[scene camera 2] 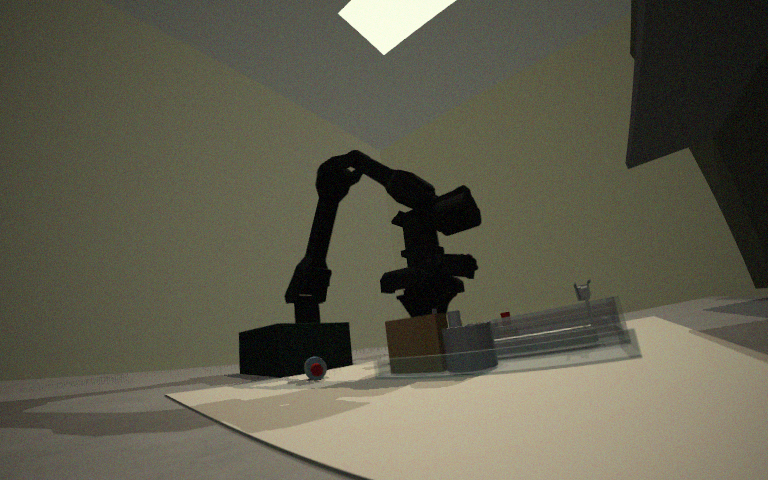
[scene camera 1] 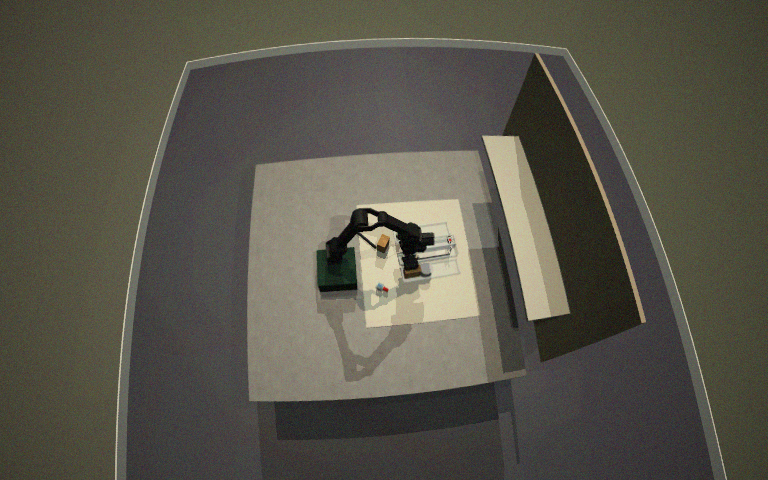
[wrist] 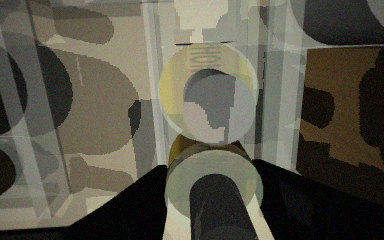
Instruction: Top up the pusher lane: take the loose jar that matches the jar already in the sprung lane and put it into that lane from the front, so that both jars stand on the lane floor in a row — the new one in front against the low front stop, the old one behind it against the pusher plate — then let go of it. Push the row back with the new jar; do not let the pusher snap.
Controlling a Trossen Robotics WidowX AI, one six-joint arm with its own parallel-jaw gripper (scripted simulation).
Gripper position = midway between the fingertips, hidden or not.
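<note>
Visible: my gripper [wrist: 209, 171]. Clear jar [wrist: 208, 91]. Brown box [scene camera 2: 419, 336]. Sprung lane [scene camera 2: 569, 316].
</note>
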